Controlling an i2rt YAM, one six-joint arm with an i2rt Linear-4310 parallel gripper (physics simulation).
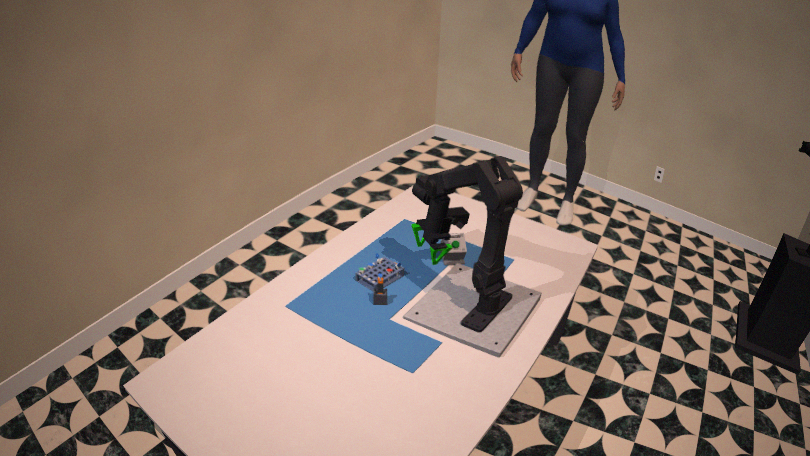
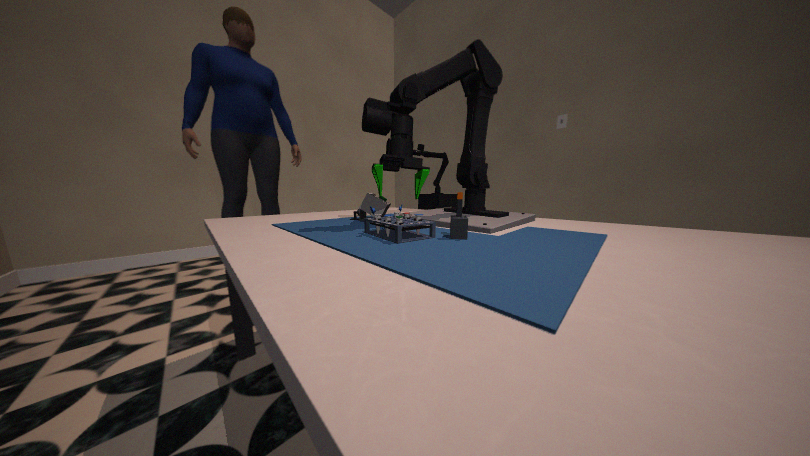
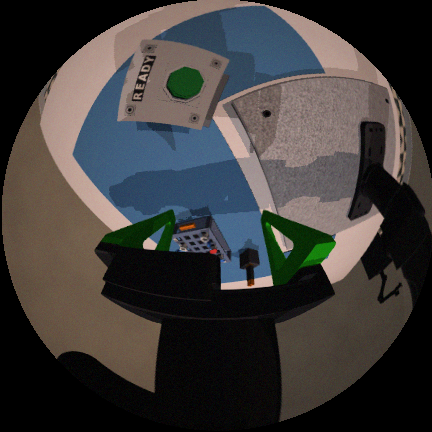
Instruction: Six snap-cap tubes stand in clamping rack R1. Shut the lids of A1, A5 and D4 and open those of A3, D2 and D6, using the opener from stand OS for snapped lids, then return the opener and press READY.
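Pixels of known places: gripper, between the fingertips: point(image 1: 427, 255) point(image 2: 398, 197) point(image 3: 217, 214); arm's base, origin of its link: point(image 1: 487, 310) point(image 2: 473, 213) point(image 3: 368, 175).
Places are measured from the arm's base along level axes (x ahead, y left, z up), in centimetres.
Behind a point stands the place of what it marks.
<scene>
My gripper point(image 1: 427, 254) {x 26.4, y -5.9, z 5.2 cm} point(image 2: 399, 198) {x 26.4, y -5.9, z 5.2 cm} point(image 3: 217, 214) {x 26.4, y -5.9, z 5.2 cm} has green fingers spread wide, open and empty, pointing down above the mat between the rack and the READY box. The grey READY box point(image 1: 455, 257) {x 22.9, y -17.8, z -0.3 cm} point(image 2: 374, 202) {x 27.1, y -16.5, z 3.6 cm} point(image 3: 210, 82) {x 21.7, y -17.0, z 3.3 cm} carries a green button point(image 1: 455, 244) {x 23.1, y -17.2, z 4.9 cm} point(image 3: 185, 82) {x 23.2, y -17.4, z 5.1 cm}. Clamping rack R1 point(image 2: 399, 234) {x 40.2, y 11.3, z -0.4 cm} point(image 3: 221, 242) {x 32.5, y 7.5, z -1.7 cm} holds tubes with small coloured lids; some lids stand up, such as a blue lid point(image 1: 377, 256) {x 39.3, y 2.2, z 3.1 cm} point(image 2: 372, 210) {x 39.6, y 2.1, z 3.0 cm}. Individual lid states are too small to tell. The orange-topped opener point(image 1: 380, 280) {x 28.2, y 15.0, z 6.4 cm} point(image 2: 460, 197) {x 28.7, y 14.9, z 5.7 cm} point(image 3: 250, 282) {x 28.0, y 13.7, z 6.2 cm} stands upright in stand OS point(image 1: 380, 298) {x 27.2, y 15.5, z 0.6 cm} point(image 2: 459, 227) {x 29.8, y 15.7, z 0.3 cm} point(image 3: 249, 259) {x 27.5, y 12.2, z 1.4 cm}.
A blue mat point(image 1: 340, 300) {x 37.3, y 21.9, z -1.9 cm} point(image 2: 481, 271) {x 41.8, y 27.3, z -1.9 cm} point(image 3: 100, 145) {x 41.4, y -22.5, z -1.9 cm} lies on the pale table point(image 1: 255, 385) {x 29.5, y 65.4, z -2.2 cm} point(image 2: 510, 385) {x 53.5, y 35.6, z -2.2 cm}. The arm stands on a grey base plate point(image 1: 430, 317) {x 11.9, y 12.2, z -0.6 cm} point(image 3: 300, 120) {x 14.0, y -11.0, z -0.1 cm}. A person point(image 1: 572, 33) point(image 2: 238, 96) stands behind the table.
</scene>
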